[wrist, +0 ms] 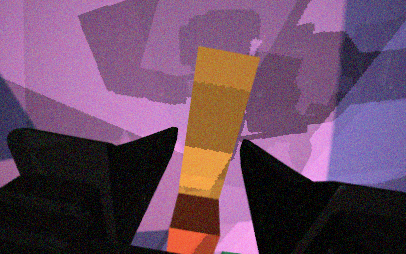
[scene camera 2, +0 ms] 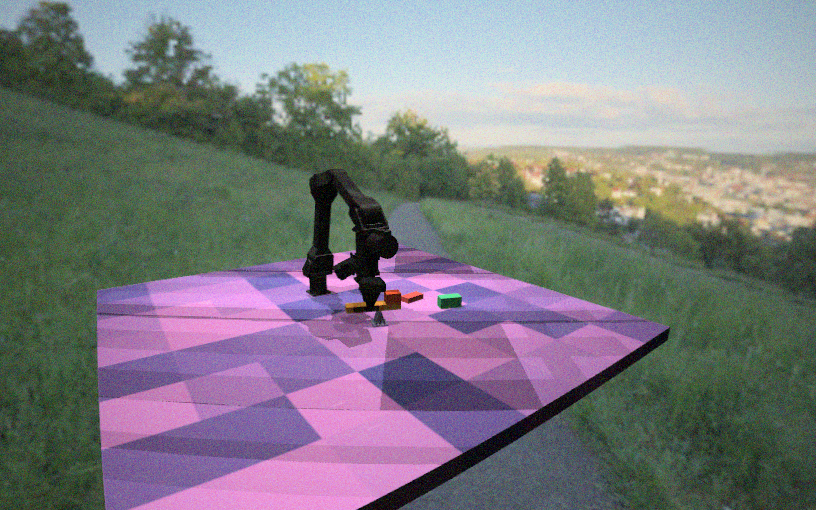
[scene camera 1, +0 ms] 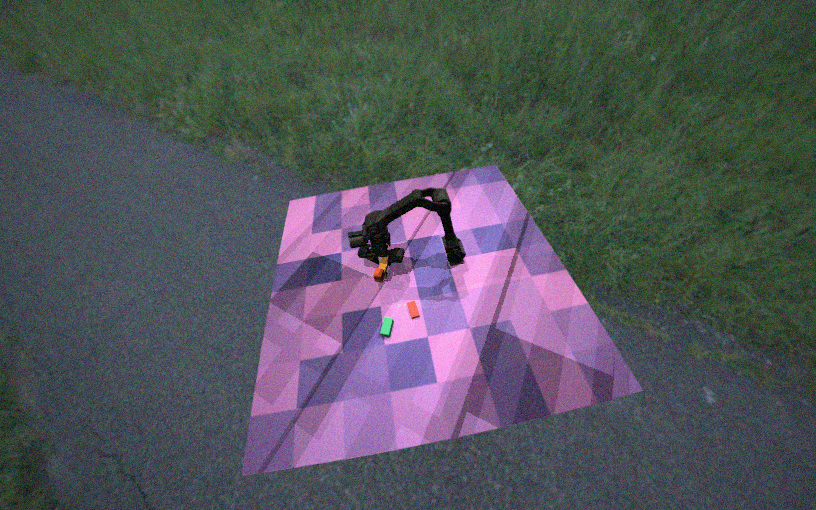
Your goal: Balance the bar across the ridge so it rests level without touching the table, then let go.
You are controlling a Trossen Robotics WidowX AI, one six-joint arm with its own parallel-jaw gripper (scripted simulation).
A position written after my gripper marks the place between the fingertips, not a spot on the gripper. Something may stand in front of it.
In view: my gripper (scene camera 2: 368, 307) and a bar (wrist: 223, 80).
My gripper shows as well in the wrist view (wrist: 209, 139).
